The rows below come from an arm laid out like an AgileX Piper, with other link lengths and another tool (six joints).
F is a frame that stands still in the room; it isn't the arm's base.
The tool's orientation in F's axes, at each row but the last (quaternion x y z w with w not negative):
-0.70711, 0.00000, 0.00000, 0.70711
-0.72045, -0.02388, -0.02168, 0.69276
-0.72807, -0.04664, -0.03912, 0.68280
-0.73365, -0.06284, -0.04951, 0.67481
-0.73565, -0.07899, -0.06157, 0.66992
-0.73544, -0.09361, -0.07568, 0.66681
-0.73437, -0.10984, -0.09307, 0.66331
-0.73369, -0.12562, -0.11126, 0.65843
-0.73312, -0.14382, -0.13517, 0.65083
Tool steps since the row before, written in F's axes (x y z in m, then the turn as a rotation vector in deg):
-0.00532, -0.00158, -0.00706, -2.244, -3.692, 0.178
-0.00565, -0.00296, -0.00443, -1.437, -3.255, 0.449
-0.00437, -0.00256, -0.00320, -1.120, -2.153, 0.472
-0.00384, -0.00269, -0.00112, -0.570, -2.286, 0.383
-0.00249, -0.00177, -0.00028, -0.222, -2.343, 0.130
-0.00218, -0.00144, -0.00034, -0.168, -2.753, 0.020
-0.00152, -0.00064, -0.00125, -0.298, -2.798, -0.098
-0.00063, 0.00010, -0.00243, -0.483, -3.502, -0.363
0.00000, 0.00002, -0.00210, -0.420, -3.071, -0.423
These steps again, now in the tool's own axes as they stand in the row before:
-0.00532, 0.00706, -0.00158, -2.244, -0.178, -3.692
-0.00594, 0.00417, -0.00277, -1.419, -0.413, -3.267
-0.00476, 0.00280, -0.00232, -1.086, -0.467, -2.171
-0.00404, 0.00071, -0.00254, -0.560, -0.281, -2.303
-0.00255, -0.00006, -0.00170, -0.271, 0.040, -2.341
-0.00225, -0.00006, -0.00137, -0.260, 0.197, -2.739
-0.00183, 0.00082, -0.00049, -0.419, 0.277, -2.770
-0.00139, 0.00206, 0.00036, -0.708, 0.536, -3.441
-0.00081, 0.00192, 0.00026, -0.658, 0.567, -3.005

